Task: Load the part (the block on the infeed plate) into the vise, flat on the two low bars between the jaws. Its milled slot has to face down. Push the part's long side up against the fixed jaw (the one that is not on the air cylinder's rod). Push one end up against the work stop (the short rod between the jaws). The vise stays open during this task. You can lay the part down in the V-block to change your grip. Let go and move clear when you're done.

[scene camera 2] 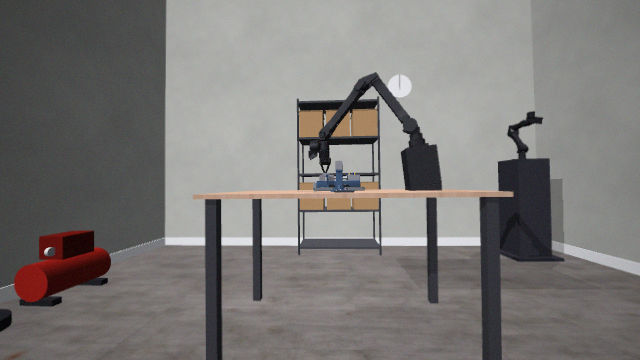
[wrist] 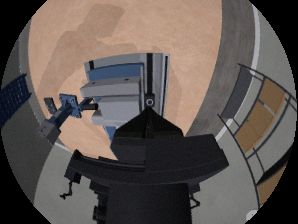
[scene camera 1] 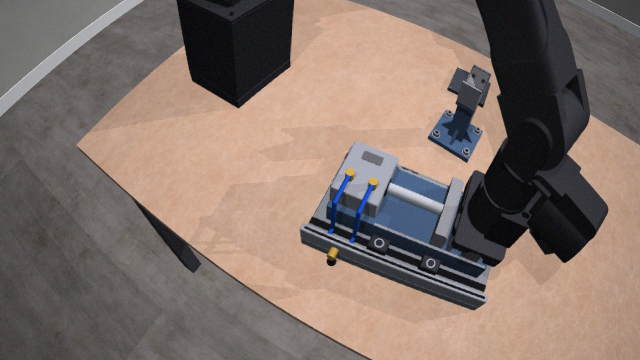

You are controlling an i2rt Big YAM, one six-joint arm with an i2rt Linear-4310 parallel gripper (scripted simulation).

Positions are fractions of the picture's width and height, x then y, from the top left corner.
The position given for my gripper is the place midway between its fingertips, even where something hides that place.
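Observation:
Scene camera 1: my gripper (scene camera 1: 0.72, 0.69), a moving jaw (scene camera 1: 0.69, 0.65). Wrist view: gripper again (wrist: 0.50, 0.49), plus a part (wrist: 0.38, 0.48).

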